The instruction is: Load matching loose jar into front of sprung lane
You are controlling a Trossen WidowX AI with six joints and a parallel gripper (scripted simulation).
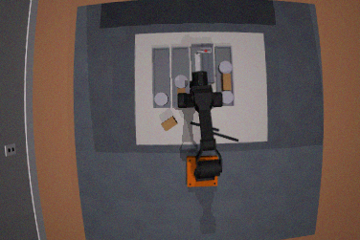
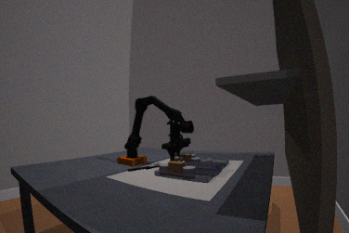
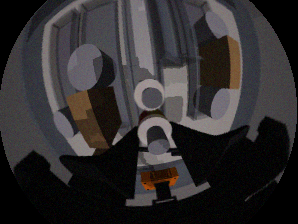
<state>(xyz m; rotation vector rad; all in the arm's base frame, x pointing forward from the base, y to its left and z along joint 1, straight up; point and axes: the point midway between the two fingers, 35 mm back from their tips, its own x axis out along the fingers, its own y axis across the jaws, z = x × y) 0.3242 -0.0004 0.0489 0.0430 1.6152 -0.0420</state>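
Right now my gripper tip is 150 mm short of the sprung lane, 30 mm to the left of it and 40 mm above it. From my gripper tip the other things lie so: shelf: 510 mm ahead, 50 mm to the right, 310 mm above; then white pusher part: 150 mm ahead, 40 mm to the right, 10 mm below; then small red mark: 220 mm ahead, 50 mm to the right, 10 mm above.
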